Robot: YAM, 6 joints.
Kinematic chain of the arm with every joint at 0, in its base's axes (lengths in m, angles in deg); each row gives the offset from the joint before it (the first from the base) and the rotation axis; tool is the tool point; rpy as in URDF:
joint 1: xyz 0 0 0.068 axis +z
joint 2: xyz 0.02 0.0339 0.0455 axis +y
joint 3: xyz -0.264 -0.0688 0 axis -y
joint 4: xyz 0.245 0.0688 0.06 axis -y
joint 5: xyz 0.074 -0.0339 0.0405 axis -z
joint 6: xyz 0.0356 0 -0.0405 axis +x
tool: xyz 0 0 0 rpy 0 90 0
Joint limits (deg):
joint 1: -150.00..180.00
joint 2: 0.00..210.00
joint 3: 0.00..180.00
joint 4: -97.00..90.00
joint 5: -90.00..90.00
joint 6: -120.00..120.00
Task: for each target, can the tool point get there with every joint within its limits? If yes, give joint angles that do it. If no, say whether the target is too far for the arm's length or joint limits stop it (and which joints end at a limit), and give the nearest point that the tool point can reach.
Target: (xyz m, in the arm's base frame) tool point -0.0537 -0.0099 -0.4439
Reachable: no: joint limits stop it (at a limit: joint 1, joint 2) | nearest point -0.0979 -0.0025 -0.3474 | short by 0.106 m
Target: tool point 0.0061 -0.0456 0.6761
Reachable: yes | joints 58.26 74.35 163.28 -47.70 54.90 9.02
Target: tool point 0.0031 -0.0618 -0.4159
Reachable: no: joint limits stop it (at a limit: joint 2) | nearest point 0.0047 -0.0946 -0.3460 | short by 0.077 m
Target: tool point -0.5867 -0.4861 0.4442
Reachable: no: too far | nearest point -0.4556 -0.3775 0.3683 | short by 0.186 m
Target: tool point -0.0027 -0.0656 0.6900
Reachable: yes | joints 104.01 59.67 133.47 -6.07 -31.32 -27.92
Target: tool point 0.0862 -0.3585 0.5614
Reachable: yes | joints 103.49 27.13 129.03 12.10 0.32 -55.57
